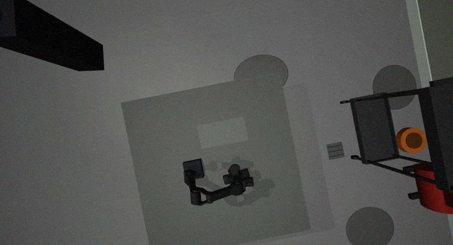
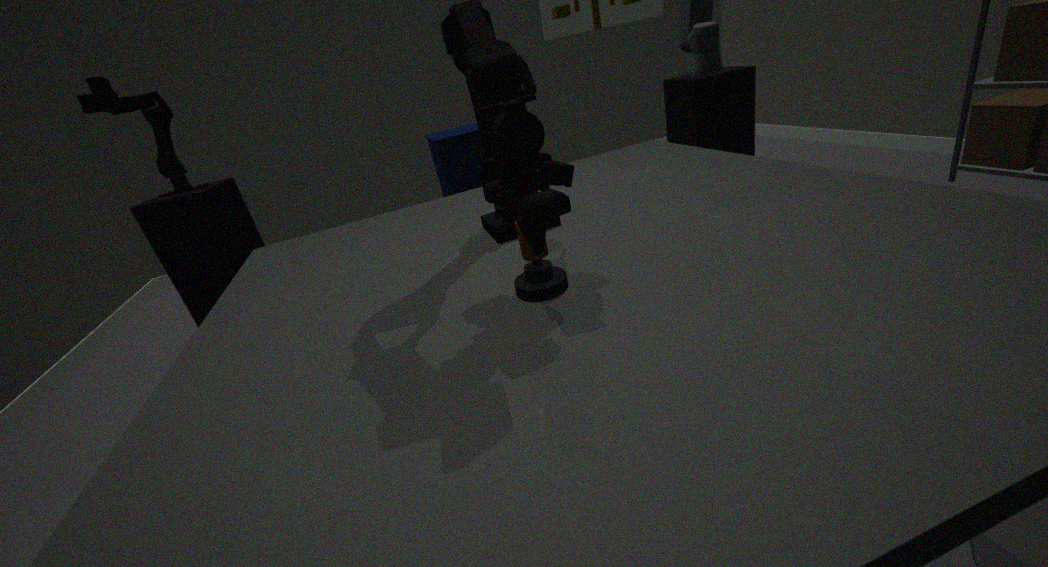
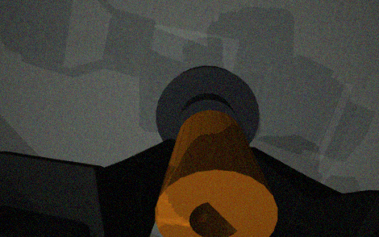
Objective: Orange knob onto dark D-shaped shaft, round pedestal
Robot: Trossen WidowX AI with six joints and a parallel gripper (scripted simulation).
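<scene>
My gripper tip is 2 cm below the orange knob. Round my gripper tip: dark round pedestal 4 cm below.
</scene>
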